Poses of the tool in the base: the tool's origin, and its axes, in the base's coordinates. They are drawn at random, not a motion.
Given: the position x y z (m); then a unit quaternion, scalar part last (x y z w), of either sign.
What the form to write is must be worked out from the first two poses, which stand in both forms.
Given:
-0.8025 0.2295 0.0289 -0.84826 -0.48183 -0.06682 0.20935
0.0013 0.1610 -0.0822 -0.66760 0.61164 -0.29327 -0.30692
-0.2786 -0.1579 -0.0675 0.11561 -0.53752 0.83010 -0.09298
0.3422 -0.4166 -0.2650 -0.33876 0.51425 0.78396 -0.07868
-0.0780 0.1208 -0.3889 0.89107 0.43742 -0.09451 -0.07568
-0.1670 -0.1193 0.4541 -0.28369 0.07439 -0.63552 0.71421
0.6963 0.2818 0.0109 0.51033 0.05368 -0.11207 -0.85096
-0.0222 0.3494 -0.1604 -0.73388 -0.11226 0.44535 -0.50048
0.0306 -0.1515 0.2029 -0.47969 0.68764 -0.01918 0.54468
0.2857 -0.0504 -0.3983 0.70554 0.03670 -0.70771 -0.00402
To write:
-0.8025 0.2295 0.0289 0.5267 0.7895 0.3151 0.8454 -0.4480 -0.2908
0.0013 0.1610 -0.0822 0.0798 -0.6366 0.7670 -0.9967 -0.0634 0.0510
-0.2786 -0.1579 -0.0675 -0.9560 -0.2786 0.0920 0.0301 -0.4049 -0.9139
0.3422 -0.4166 -0.2650 -0.7581 -0.4718 -0.4502 -0.2251 -0.4587 0.8596
-0.0780 0.1208 -0.3889 0.5995 0.7938 -0.1022 0.7652 -0.6059 -0.2176
-0.1670 -0.1193 0.4541 0.1812 -0.9500 0.2543 0.8656 0.0313 -0.4998
0.6963 0.2818 0.0109 0.9691 0.2455 -0.0230 -0.1359 0.4540 -0.8806
-0.0222 0.3494 -0.1604 0.5781 -0.2810 -0.7660 0.6105 -0.4738 0.6346
0.0306 -0.1515 0.2029 0.0536 -0.6806 -0.7307 -0.6388 0.5391 -0.5489
0.2857 -0.0504 -0.3983 -0.0044 0.0575 -0.9983 0.0461 -0.9973 -0.0576

